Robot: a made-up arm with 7 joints. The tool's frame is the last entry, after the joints. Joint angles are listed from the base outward.
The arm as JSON. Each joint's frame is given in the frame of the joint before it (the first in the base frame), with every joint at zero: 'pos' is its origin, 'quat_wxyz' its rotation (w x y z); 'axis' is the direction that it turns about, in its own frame. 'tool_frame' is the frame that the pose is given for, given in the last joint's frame.
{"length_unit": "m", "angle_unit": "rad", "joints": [
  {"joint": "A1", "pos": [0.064, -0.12, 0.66], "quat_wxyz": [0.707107, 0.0, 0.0, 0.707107], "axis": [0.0, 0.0, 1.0]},
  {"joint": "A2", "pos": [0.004, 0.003, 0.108], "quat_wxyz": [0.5, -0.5, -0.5, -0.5], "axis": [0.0, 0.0, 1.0]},
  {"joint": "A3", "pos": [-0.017, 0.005, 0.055], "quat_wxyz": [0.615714, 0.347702, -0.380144, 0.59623], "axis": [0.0, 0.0, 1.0]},
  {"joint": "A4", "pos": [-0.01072, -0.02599, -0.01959], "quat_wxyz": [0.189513, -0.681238, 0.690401, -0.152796], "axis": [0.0, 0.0, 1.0]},
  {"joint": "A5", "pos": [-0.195, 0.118, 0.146], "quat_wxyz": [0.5, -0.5, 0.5, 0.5], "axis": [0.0, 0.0, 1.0]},
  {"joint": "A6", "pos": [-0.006, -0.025, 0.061], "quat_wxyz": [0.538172, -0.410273, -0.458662, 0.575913], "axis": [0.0, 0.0, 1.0]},
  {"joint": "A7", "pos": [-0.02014, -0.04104, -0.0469], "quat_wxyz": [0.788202, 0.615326, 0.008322, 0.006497], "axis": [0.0, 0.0, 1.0]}
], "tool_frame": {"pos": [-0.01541, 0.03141, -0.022], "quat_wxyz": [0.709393, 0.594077, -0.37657, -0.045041]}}
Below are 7 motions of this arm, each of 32 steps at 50 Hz.
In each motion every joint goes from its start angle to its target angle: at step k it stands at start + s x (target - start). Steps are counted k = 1, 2, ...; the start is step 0. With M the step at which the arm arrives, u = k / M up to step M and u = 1 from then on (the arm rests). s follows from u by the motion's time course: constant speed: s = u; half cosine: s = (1 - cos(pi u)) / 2; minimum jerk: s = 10 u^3 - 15 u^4 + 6 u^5.
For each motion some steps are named. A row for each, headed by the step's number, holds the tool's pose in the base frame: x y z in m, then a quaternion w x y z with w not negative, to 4 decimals.
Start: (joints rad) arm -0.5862 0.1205 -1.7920 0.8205 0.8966 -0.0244 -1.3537
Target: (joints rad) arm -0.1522 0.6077 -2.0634 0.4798 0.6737 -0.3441 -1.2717
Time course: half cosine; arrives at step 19
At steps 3, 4, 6, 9, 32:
3: -0.0094 0.1784 0.8440 0.0652 0.1315 0.9517 -0.2695
4: -0.0126 0.1788 0.8379 0.0689 0.1190 0.9489 -0.2839
6: -0.0217 0.1790 0.8212 0.0801 0.0853 0.9394 -0.3222
9: -0.0408 0.1756 0.7876 0.1064 0.0199 0.9128 -0.3938
32: -0.0879 0.1438 0.7044 0.1901 -0.1301 0.8065 -0.5446

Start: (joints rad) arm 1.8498 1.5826 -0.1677 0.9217 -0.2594 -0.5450 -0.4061
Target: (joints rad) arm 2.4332 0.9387 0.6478 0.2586 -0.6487 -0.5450 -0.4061
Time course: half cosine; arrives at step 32
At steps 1, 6, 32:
1: 0.2771 -0.1423 0.5937 0.7950 -0.2815 -0.5191 0.1391
6: 0.2686 -0.1102 0.5871 0.7781 -0.2458 -0.5393 0.2079
32: -0.0590 -0.0018 0.5929 0.3736 0.3597 -0.5721 0.6355

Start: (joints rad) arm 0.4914 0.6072 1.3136 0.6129 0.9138 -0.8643 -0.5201
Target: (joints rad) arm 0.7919 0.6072 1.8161 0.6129 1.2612 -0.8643 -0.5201
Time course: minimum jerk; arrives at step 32
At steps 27, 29, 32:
27: 0.1932 0.0254 0.7977 0.6657 0.6157 -0.2911 0.3051
29: 0.1911 0.0270 0.7998 0.6618 0.6182 -0.2874 0.3117
32: 0.1904 0.0275 0.8005 0.6606 0.6190 -0.2862 0.3138

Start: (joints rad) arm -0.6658 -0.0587 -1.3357 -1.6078 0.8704 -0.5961 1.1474
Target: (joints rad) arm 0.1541 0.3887 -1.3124 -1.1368 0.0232 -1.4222 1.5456
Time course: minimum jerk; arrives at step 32
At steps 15, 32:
15: 0.2377 -0.0927 0.6491 0.2879 0.9234 -0.1733 0.1853
32: 0.1634 -0.0161 0.6126 0.5740 0.7579 0.0890 0.2970

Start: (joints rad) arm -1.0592 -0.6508 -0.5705 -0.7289 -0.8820 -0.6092 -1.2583
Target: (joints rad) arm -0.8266 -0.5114 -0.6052 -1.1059 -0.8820 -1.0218 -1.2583
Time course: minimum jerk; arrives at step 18
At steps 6, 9, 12, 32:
6: 0.3203 -0.1952 0.8242 0.2725 -0.2122 -0.3716 -0.8618
9: 0.3170 -0.1932 0.8335 0.2366 -0.2377 -0.4515 -0.8268
12: 0.3136 -0.1896 0.8442 0.1978 -0.2579 -0.5288 -0.7840
32: 0.3109 -0.1858 0.8527 0.1676 -0.2690 -0.5825 -0.7485

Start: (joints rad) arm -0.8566 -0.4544 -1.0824 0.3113 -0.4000 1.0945 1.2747
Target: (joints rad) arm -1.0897 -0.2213 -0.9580 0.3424 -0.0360 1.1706 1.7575
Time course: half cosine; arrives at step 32
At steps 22, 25, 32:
22: 0.2340 0.0846 0.6127 0.7772 -0.3775 -0.4516 0.2225
25: 0.2327 0.0799 0.6035 0.8043 -0.3776 -0.4127 0.2006
32: 0.2310 0.0752 0.5943 0.8303 -0.3760 -0.3717 0.1762

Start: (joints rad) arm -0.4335 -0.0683 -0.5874 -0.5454 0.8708 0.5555 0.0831
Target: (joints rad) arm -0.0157 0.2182 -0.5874 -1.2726 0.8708 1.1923 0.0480
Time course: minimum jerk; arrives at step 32
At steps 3, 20, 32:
3: 0.2949 -0.0590 0.6298 0.2676 0.7910 0.5162 -0.1906
20: 0.3337 -0.0404 0.7256 0.5031 0.5683 0.6471 -0.0716
32: 0.3314 -0.0114 0.7720 0.5833 0.4508 0.6751 -0.0275

